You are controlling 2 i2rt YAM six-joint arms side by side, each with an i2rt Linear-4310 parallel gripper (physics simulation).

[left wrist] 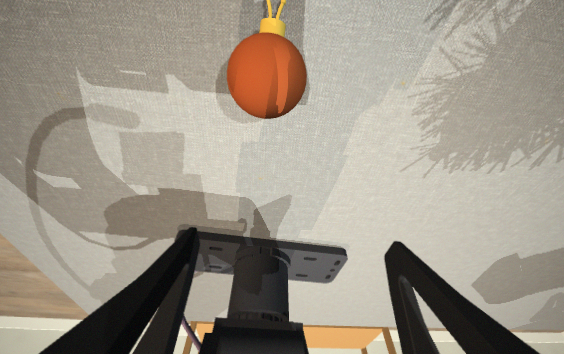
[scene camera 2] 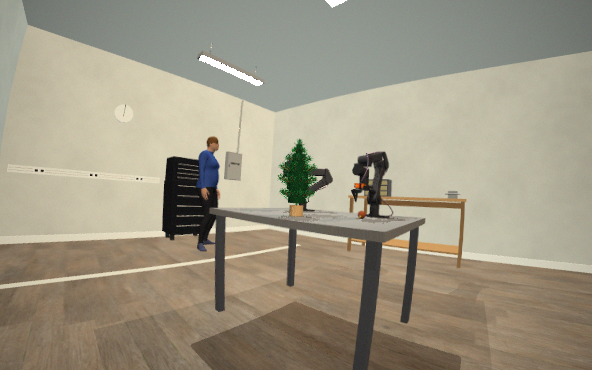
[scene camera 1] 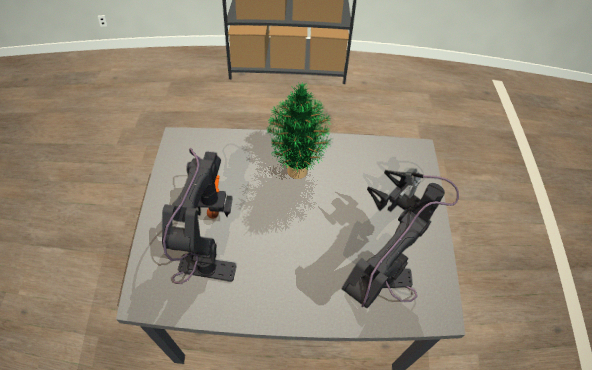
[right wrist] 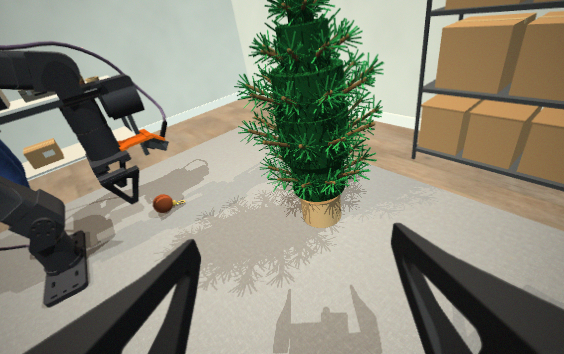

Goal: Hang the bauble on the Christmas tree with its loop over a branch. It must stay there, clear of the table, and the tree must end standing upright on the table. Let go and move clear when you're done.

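Places are measured from the left arm's base along level axes (x ahead, y left, z up), in centimetres.
Where they show: left gripper, fingertip midpoint: [left wrist: 295, 241] [scene camera 2: 362, 202] [scene camera 1: 213, 214] [right wrist: 129, 194]; right gripper, fingertip midpoint: [scene camera 1: 376, 179] [right wrist: 292, 240]; left arm's base, origin of the base link: [left wrist: 262, 255] [scene camera 2: 374, 216] [scene camera 1: 207, 268] [right wrist: 68, 265].
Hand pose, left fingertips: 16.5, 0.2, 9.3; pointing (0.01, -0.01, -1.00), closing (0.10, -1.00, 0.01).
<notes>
Each offset is from my left fingertips to the top centre of the thing, as dx, dy, dz. Level surfaces: height alone.
The orange bauble @[+5.5, +2.6, -4.8] [scene camera 1: 212, 213] [scene camera 2: 361, 214] [left wrist: 267, 76] [right wrist: 162, 203] lies on its side on the table, its yellow loop @[+8.3, +2.5, -8.5] [left wrist: 276, 7] [right wrist: 180, 202] pointing toward the top of the left wrist view. The green tree @[+31.4, -25.4, +35.8] [scene camera 1: 300, 127] [scene camera 2: 297, 175] [right wrist: 312, 105] stands upright in its tan pot [scene camera 1: 297, 172] [scene camera 2: 296, 210] [right wrist: 321, 213]. My left gripper [left wrist: 295, 241] is open and empty above the table near the bauble, partly hidden by its arm in scene camera 1. My right gripper [scene camera 1: 378, 181] [right wrist: 292, 240] is open and empty, raised to the right of the tree; the tree hides it in scene camera 2.
The grey table @[dz -9.3] [scene camera 1: 320, 310] [scene camera 2: 310, 221] carries both arm bases. The left arm's base plate [scene camera 1: 225, 270] [left wrist: 320, 260] is near the bauble. A shelf rack [scene camera 1: 290, 23] with boxes stands on the floor behind the table. A person [scene camera 2: 209, 172] stands beside a black cabinet [scene camera 2: 175, 200].
</notes>
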